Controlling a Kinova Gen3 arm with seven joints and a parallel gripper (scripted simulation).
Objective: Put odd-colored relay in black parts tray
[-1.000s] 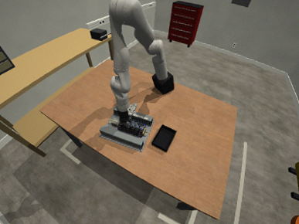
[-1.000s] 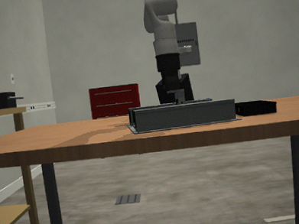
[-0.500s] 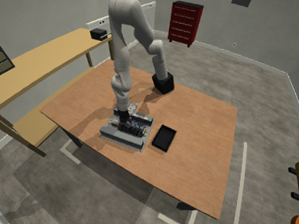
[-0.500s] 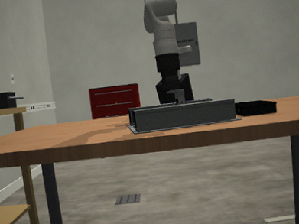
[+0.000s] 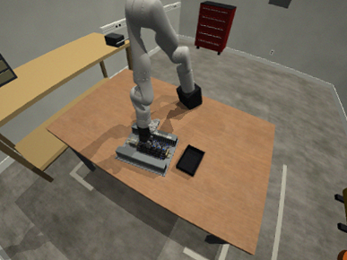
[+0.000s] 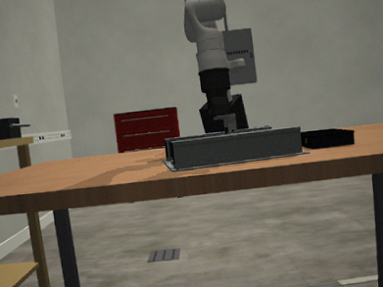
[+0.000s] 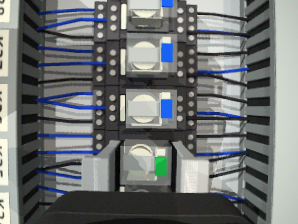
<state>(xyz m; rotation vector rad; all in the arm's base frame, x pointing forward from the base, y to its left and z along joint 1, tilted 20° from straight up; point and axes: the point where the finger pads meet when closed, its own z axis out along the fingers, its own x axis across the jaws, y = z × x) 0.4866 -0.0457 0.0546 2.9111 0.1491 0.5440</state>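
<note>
My gripper is now 10 mm to the left of the grey relay panel and 30 mm above it. The rest, counted from my hand: black parts tray 30 mm behind, 250 mm to the left, 40 mm below.
</note>
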